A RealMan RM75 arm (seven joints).
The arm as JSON. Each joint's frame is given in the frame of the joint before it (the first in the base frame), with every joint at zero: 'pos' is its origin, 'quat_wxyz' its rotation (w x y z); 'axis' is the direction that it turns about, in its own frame. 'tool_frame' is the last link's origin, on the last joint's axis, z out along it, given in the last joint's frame.
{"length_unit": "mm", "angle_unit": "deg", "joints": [
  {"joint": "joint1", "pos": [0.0, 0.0, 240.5], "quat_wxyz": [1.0, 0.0, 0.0, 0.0], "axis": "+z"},
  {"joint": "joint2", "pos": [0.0, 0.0, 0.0], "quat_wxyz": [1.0, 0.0, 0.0, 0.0], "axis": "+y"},
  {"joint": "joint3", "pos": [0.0, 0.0, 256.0], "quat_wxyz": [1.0, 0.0, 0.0, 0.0], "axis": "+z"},
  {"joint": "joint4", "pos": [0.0, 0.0, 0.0], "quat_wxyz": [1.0, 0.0, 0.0, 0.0], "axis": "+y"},
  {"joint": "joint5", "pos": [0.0, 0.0, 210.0], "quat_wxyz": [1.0, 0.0, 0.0, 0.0], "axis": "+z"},
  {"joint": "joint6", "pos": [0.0, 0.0, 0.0], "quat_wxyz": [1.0, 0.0, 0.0, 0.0], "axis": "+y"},
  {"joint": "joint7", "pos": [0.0, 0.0, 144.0], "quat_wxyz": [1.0, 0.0, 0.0, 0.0], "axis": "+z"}
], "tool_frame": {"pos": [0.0, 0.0, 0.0], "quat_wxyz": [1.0, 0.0, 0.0, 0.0]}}
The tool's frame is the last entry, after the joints.
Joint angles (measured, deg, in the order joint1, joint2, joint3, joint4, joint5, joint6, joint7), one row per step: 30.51, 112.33, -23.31, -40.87, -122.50, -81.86, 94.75; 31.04, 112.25, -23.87, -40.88, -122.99, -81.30, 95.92; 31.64, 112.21, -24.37, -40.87, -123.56, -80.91, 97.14; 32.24, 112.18, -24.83, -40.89, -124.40, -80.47, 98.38; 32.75, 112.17, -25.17, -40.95, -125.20, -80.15, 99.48; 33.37, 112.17, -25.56, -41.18, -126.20, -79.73, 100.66; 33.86, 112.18, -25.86, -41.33, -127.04, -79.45, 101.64; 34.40, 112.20, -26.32, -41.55, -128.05, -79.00, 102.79; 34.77, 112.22, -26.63, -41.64, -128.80, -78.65, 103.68; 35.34, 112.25, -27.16, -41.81, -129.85, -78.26, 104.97; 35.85, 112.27, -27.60, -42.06, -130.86, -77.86, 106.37; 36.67, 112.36, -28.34, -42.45, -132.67, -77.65, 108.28; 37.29, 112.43, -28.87, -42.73, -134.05, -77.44, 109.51; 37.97, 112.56, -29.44, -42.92, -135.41, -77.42, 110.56; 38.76, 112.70, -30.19, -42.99, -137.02, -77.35, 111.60; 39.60, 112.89, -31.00, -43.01, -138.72, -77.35, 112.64; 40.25, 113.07, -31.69, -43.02, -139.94, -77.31, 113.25; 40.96, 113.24, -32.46, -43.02, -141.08, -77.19, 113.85
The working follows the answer.
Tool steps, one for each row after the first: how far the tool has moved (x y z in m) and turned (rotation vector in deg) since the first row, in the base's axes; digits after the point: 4 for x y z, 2 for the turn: -0.0020, 0.0034, -0.0008, -0.52, -0.18, -0.56; -0.0046, 0.0068, -0.0021, -1.18, -0.25, -1.05; -0.0067, 0.0099, -0.0035, -1.91, -0.53, -1.67; -0.0084, 0.0124, -0.0046, -2.55, -0.79, -2.22; -0.0106, 0.0156, -0.0054, -3.15, -1.34, -2.76; -0.0123, 0.0179, -0.0062, -3.70, -1.74, -3.22; -0.0140, 0.0207, -0.0072, -4.28, -2.38, -3.80; -0.0150, 0.0225, -0.0081, -4.71, -2.78, -4.34; -0.0170, 0.0252, -0.0094, -5.40, -3.37, -4.98; -0.0186, 0.0278, -0.0101, -5.91, -3.88, -5.77; -0.0217, 0.0308, -0.0122, -7.13, -4.90, -6.63; -0.0239, 0.0332, -0.0136, -7.92, -5.84, -7.17; -0.0268, 0.0353, -0.0161, -8.93, -6.76, -7.44; -0.0300, 0.0375, -0.0194, -10.17, -8.00, -7.68; -0.0334, 0.0395, -0.0235, -11.56, -9.31, -7.86; -0.0363, 0.0410, -0.0268, -12.58, -10.43, -7.80; -0.0398, 0.0431, -0.0300, -13.49, -11.59, -7.65
Tool pose at each row, in the base's axes (x y z in m, rotation vector in deg; rounded; the steps above come from the unrounded poses): 0.3204, 0.3596, 0.0929, -131.47, 56.13, 33.46; 0.3184, 0.3630, 0.0921, -131.59, 56.92, 32.82; 0.3158, 0.3664, 0.0908, -131.87, 57.76, 32.29; 0.3137, 0.3695, 0.0894, -132.14, 58.66, 31.42; 0.3120, 0.3720, 0.0883, -132.36, 59.47, 30.63; 0.3098, 0.3752, 0.0875, -132.57, 60.09, 29.51; 0.3081, 0.3775, 0.0867, -132.77, 60.68, 28.62; 0.3064, 0.3803, 0.0857, -132.92, 61.30, 27.38; 0.3054, 0.3821, 0.0848, -132.96, 61.91, 26.50; 0.3034, 0.3848, 0.0834, -133.15, 62.66, 25.24; 0.3018, 0.3874, 0.0828, -133.07, 63.50, 24.08; 0.2987, 0.3905, 0.0807, -133.55, 64.54, 21.97; 0.2965, 0.3928, 0.0792, -133.87, 65.04, 20.27; 0.2936, 0.3949, 0.0768, -134.54, 65.38, 18.60; 0.2904, 0.3971, 0.0734, -135.41, 65.62, 16.45; 0.2870, 0.3991, 0.0694, -136.42, 65.82, 14.14; 0.2841, 0.4007, 0.0660, -137.27, 65.68, 12.34; 0.2806, 0.4027, 0.0628, -138.09, 65.34, 10.55

